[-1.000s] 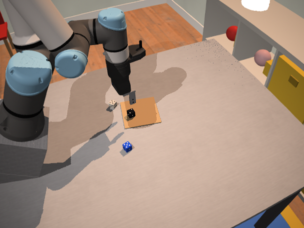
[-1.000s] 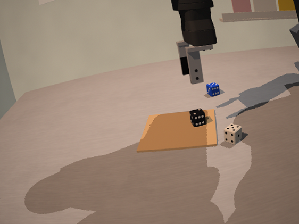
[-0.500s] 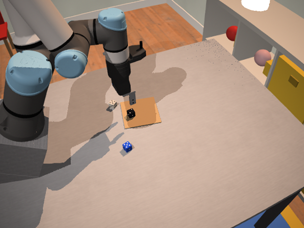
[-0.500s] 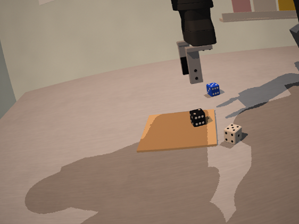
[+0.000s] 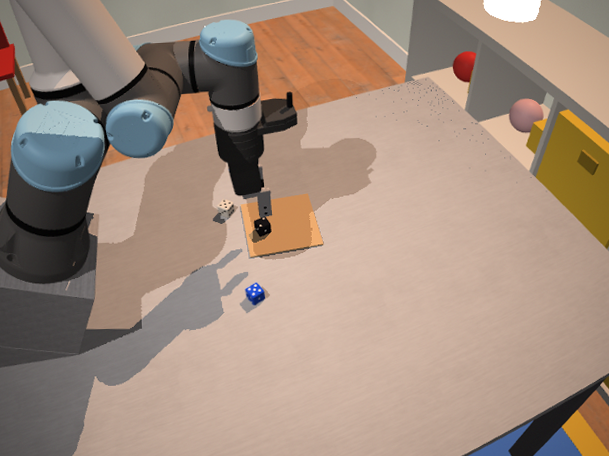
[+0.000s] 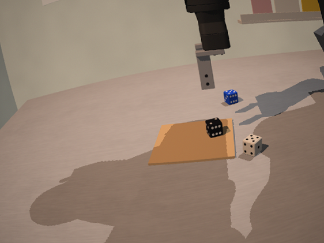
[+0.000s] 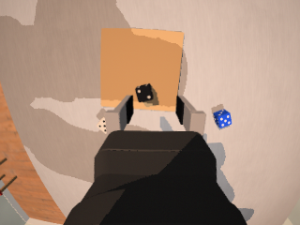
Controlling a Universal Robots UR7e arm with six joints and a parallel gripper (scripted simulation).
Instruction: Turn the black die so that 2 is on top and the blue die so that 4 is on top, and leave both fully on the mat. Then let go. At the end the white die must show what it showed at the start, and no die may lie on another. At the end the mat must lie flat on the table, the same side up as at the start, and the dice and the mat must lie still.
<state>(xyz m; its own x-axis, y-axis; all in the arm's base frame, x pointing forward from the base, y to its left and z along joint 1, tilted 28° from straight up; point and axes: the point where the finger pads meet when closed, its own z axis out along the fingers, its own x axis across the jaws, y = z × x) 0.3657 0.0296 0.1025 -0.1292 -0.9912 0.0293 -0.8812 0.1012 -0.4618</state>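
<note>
My hand is 70 mm past the blue die, 120 mm to the left of it and 100 mm above it. The rest, counted from my hand: white die: 50 mm behind, 100 mm to the left, 100 mm below; black die: 20 mm to the left, 90 mm below; orange mat: 40 mm ahead, 20 mm to the left, 110 mm below.
</note>
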